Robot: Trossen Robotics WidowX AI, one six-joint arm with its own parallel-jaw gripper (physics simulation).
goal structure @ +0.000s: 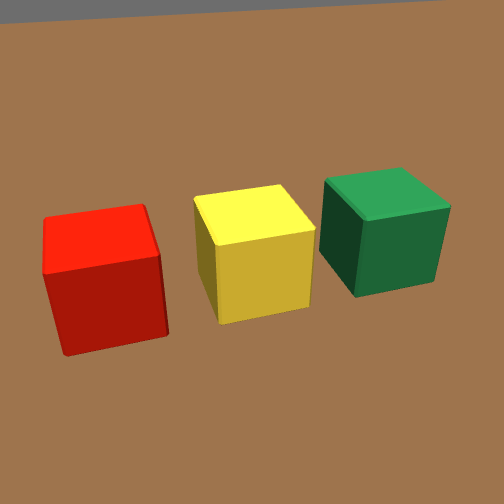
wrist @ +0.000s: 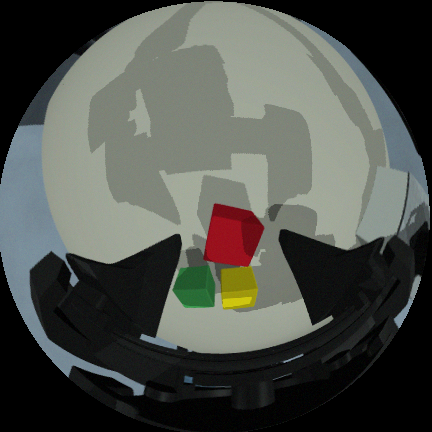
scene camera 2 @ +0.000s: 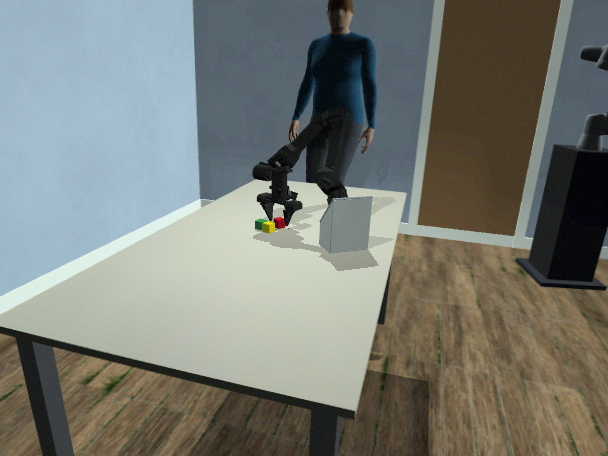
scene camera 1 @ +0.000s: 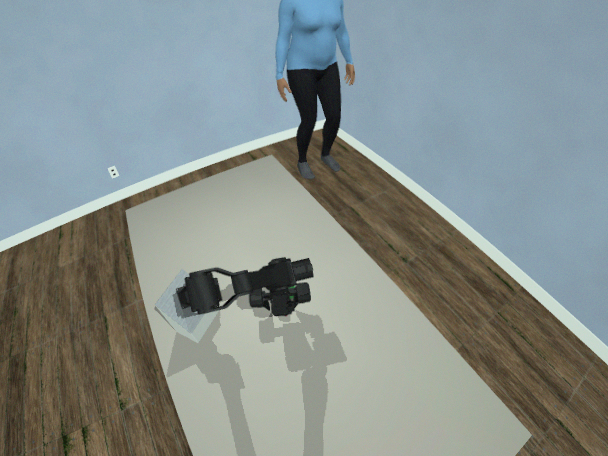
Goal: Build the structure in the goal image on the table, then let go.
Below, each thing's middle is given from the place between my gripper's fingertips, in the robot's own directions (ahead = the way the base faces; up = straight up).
Now: the red cube [wrist: 233,233] right at my hand. Round my hand: yellow cube [wrist: 238,288] 3 cm ahead, 5 cm to the left; green cube [wrist: 194,286] 6 cm ahead, 3 cm to the left.
